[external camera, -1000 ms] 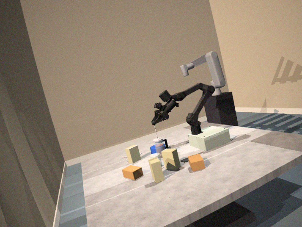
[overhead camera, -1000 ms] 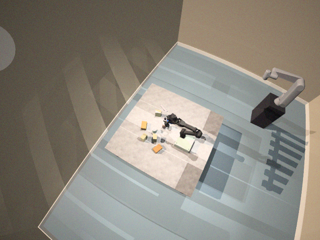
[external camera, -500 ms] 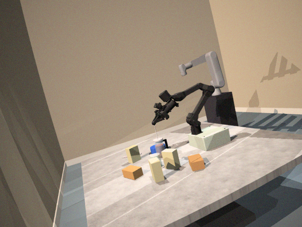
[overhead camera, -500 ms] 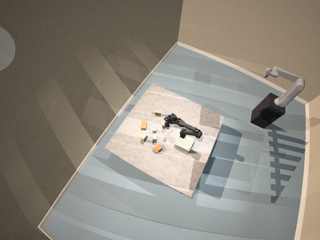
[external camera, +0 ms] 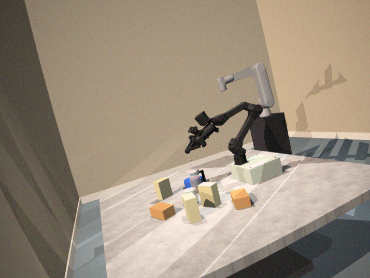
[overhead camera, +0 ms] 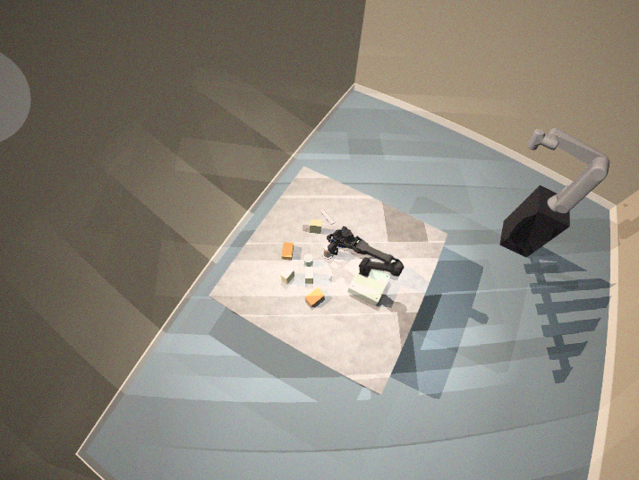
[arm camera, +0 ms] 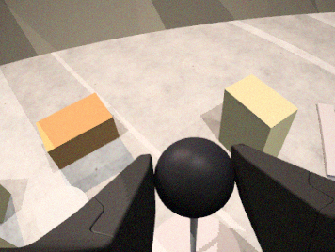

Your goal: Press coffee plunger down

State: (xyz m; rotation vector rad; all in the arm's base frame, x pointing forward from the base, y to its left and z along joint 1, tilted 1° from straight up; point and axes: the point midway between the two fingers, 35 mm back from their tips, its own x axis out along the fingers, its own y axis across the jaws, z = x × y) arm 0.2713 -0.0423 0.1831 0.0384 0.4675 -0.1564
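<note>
Right now my gripper tip is 2 cm past the coffee press and 13 cm above it. The rest, counted from my gripper tip: blue round object 6 cm behind, 15 cm to the right, 23 cm below.
</note>
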